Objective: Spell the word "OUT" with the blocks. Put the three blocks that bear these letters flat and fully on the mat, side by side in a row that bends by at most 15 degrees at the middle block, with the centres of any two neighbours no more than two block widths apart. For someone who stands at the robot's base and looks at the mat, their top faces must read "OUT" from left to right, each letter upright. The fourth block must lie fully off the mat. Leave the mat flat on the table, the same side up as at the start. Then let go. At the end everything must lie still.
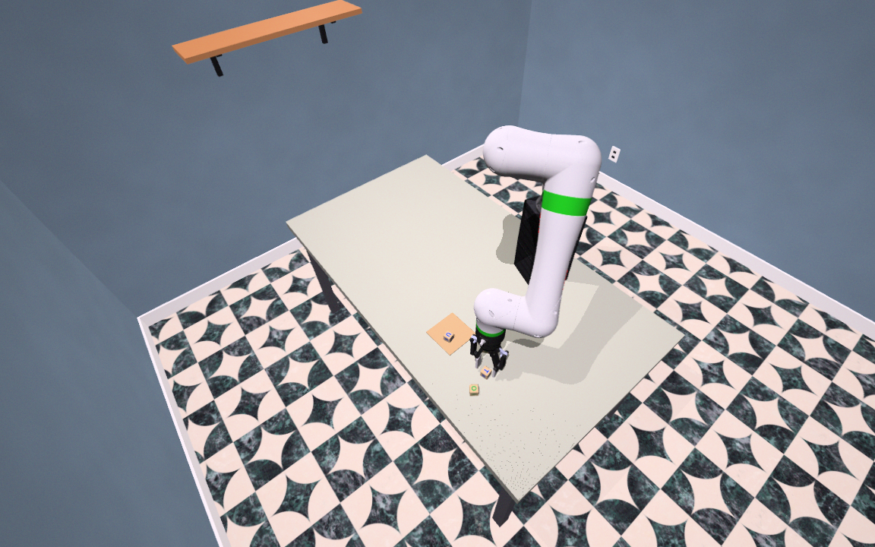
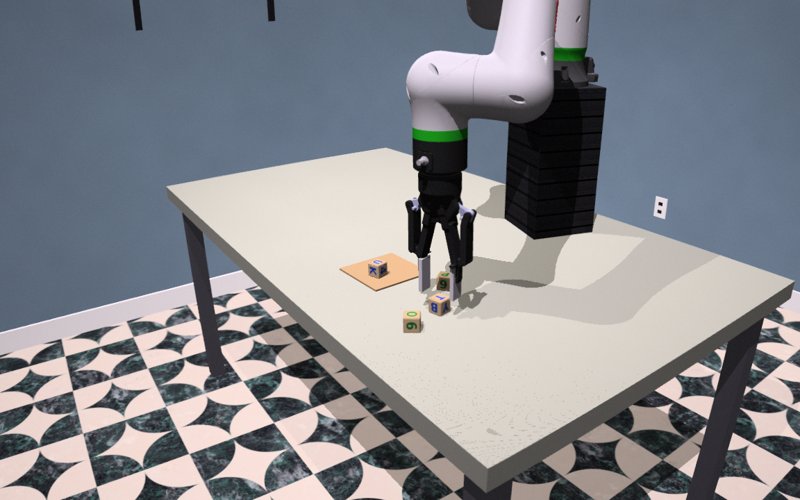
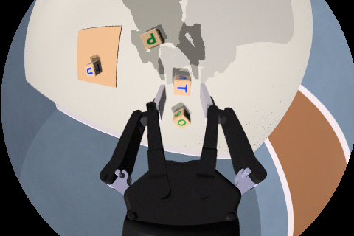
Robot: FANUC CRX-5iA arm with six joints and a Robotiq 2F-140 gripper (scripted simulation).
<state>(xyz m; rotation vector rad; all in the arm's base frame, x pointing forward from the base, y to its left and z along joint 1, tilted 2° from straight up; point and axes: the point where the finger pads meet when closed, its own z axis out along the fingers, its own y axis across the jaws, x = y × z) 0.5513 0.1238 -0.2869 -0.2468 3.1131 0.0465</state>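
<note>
Now: the tan mat 21 cm to the right of my hand, 7 cm below it and 5 cm behind it. Also, from my hand: wooden block: 8 cm ahead, 5 cm below, 1 cm to the left.
</note>
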